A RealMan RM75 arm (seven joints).
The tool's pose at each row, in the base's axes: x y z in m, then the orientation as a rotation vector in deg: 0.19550, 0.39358, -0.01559, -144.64, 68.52, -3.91; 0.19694, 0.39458, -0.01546, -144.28, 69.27, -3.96; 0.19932, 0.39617, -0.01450, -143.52, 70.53, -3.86; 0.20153, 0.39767, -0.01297, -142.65, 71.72, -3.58; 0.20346, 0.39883, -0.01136, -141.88, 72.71, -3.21; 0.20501, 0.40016, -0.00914, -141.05, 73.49, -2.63; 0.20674, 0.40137, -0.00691, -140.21, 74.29, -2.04; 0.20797, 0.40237, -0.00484, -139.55, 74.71, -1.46; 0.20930, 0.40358, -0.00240, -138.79, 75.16, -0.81; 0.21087, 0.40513, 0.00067, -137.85, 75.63, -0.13
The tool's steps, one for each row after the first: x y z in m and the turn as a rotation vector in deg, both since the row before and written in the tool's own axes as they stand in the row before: 0.00015, -0.00170, 0.00044, 0.05, 0.13, 0.57; 0.00020, -0.00301, 0.00001, 0.15, 0.05, 1.03; 0.00004, -0.00302, -0.00058, 0.20, -0.11, 1.05; 0.00007, -0.00265, -0.00080, 0.16, -0.19, 0.91; -0.00041, -0.00265, -0.00138, 0.21, -0.40, 0.83; -0.00026, -0.00273, -0.00138, 0.20, -0.41, 0.85; -0.00040, -0.00217, -0.00138, 0.19, -0.46, 0.56; -0.00060, -0.00248, -0.00163, 0.24, -0.52, 0.62; -0.00089, -0.00305, -0.00204, 0.36, -0.60, 0.70
